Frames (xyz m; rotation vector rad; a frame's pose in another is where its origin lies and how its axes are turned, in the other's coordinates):
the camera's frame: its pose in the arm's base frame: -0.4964 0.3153 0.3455 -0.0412 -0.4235 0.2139
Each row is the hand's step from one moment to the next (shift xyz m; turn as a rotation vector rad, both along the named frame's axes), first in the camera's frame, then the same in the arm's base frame.
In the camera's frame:
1: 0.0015 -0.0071 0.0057 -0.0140 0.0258 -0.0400
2: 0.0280 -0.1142 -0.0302 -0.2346 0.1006 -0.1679
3: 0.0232 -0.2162 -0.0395 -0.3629 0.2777 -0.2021
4: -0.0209 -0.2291 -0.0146 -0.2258 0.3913 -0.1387
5: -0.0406 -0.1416 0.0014 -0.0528 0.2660 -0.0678
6: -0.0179 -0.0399 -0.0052 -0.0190 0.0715 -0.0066
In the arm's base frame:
1: 0.0004 -0.0066 0.0064 -0.0011 0.0224 -0.0443
2: 0.0599 -0.1054 -0.0066 -0.1594 0.0487 -0.2561
3: 0.0796 -0.2060 -0.0085 -0.2944 0.1944 -0.3539
4: 0.0326 -0.2282 -0.0025 -0.2209 0.3344 -0.2504
5: -0.0087 -0.1470 -0.0032 -0.0715 0.2488 -0.1054
6: -0.0059 -0.0428 -0.0086 -0.0283 0.0658 -0.0197

